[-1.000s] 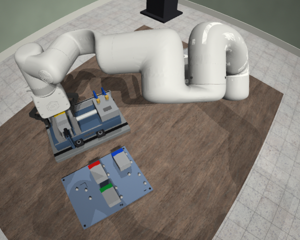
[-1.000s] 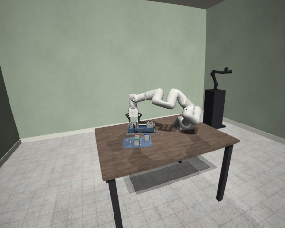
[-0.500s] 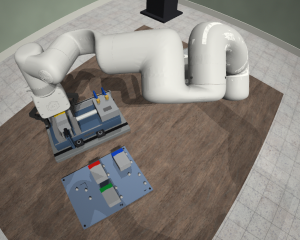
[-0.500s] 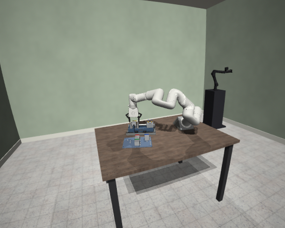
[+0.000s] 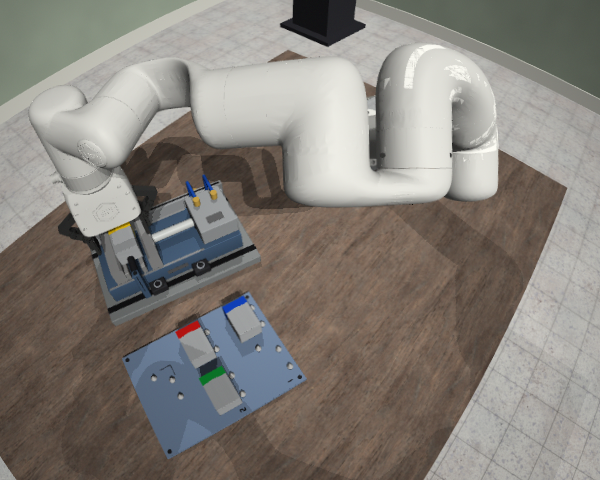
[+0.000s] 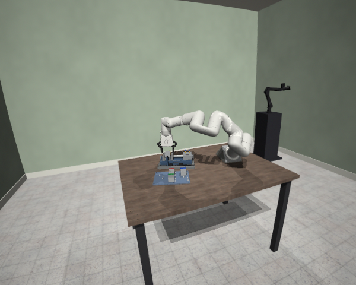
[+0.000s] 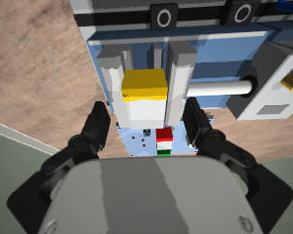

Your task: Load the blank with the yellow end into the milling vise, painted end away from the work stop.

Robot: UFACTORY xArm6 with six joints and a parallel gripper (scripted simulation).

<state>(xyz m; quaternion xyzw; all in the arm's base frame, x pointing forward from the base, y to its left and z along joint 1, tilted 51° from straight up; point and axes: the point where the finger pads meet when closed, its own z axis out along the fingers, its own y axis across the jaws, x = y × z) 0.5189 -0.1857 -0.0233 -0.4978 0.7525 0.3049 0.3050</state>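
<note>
The yellow-ended blank is 20 mm below my hand. The rest, counted from my hand: screw rod 80 mm behind, 30 mm to the left, 40 mm below; then vise 70 mm behind, 20 mm to the left, 80 mm below; then black work stop 20 mm ahead, 40 mm to the left, 30 mm below.
</note>
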